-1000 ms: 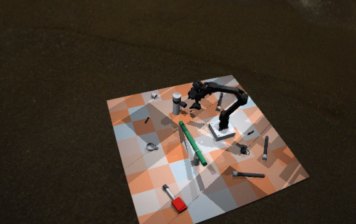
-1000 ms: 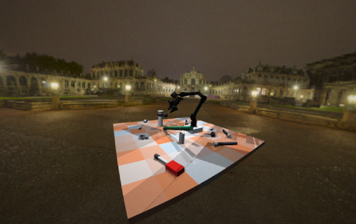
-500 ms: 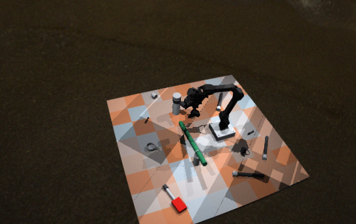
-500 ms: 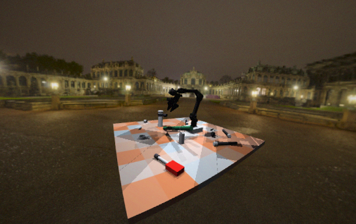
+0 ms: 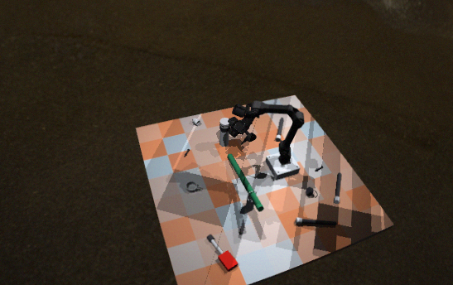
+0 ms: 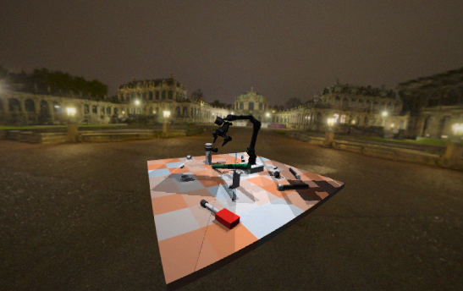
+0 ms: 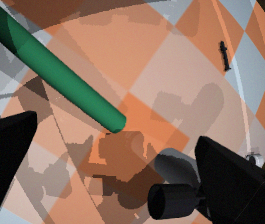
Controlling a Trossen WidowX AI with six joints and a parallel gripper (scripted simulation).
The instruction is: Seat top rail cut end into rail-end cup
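My gripper tip is now 2 cm past the black rail-end cup, 13 cm to the left of it and 7 cm above it. Round my gripper tip: grey line post: 34 cm to the left, 12 cm below; then red-headed mallet: 24 cm ahead, 56 cm to the left, 21 cm below; then dark fitting: 41 cm behind, 35 cm to the left, 21 cm below.
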